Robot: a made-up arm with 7 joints.
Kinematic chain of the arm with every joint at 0, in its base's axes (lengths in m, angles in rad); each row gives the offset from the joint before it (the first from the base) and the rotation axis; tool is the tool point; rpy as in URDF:
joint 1: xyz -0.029 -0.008 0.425 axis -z
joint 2: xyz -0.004 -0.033 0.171 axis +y
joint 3: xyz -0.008 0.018 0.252 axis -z
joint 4: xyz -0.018 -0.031 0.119 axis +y
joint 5: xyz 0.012 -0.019 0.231 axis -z
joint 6: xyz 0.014 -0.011 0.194 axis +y
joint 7: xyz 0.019 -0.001 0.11 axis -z
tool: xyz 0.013 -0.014 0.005 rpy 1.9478 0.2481 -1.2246
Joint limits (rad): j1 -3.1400..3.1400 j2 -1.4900..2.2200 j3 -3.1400..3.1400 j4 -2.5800..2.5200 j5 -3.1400..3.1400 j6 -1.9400..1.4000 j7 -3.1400..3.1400
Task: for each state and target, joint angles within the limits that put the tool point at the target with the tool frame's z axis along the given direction. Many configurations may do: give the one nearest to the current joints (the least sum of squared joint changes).
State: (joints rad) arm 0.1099 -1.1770 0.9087 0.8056 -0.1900 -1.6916 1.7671
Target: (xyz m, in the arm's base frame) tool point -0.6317 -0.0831 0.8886 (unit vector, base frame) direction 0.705 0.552 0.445
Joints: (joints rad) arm 0.3879 -1.3870 0.6918 1.2568 -0.1448 -1.8792 1.4644
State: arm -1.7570 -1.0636 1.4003 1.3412 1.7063 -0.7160 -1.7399
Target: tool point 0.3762 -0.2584 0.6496 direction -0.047 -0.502 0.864
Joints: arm -1.2305 -0.8551 1.5582 2.0340 2.1277 -0.6980 -1.2704
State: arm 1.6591 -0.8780 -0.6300 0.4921 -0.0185 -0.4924 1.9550
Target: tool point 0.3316 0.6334 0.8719 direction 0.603 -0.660 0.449
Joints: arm 1.9030 -1.4900 -0.5970 0.8164 0.6047 -1.2485 2.3636
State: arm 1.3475 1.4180 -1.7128 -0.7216 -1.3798 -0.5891 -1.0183
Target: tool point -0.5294 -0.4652 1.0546 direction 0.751 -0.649 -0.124
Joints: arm 1.5670 0.8638 -1.3328 -1.0702 -1.3522 -0.6187 -0.8311
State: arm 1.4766 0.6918 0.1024 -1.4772 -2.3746 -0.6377 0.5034
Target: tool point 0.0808 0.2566 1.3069 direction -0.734 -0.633 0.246
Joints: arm 1.5494 0.4157 0.2681 -1.2586 -2.4985 -0.1246 0.3440
